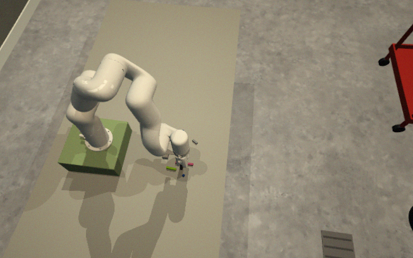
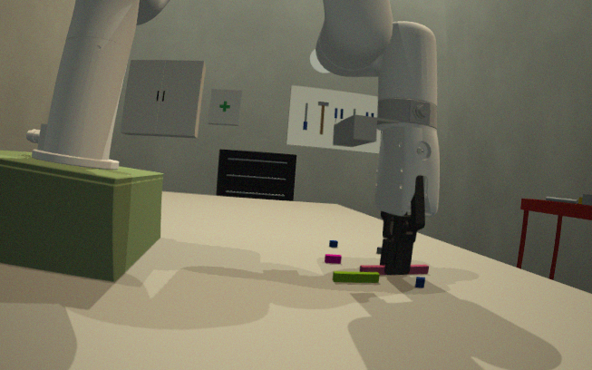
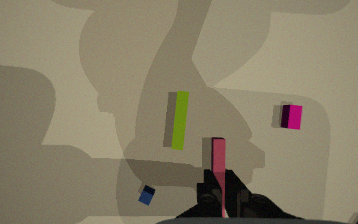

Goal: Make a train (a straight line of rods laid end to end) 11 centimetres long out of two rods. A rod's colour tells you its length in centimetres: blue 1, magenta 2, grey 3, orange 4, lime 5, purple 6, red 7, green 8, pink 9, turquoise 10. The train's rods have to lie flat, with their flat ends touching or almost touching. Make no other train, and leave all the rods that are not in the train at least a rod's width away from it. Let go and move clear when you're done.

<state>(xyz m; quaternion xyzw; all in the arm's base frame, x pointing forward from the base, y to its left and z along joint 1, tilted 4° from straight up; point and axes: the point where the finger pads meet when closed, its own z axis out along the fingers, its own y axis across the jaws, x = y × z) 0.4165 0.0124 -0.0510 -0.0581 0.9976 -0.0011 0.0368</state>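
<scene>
My hand is 2 cm above the pink rod. Also, from my hand: grey rod 13 cm to the left, 2 cm below, 2 cm ahead; then magenta rod 7 cm behind, 6 cm to the left, 2 cm below; then lime rod 5 cm behind, 4 cm to the right, 2 cm below.
</scene>
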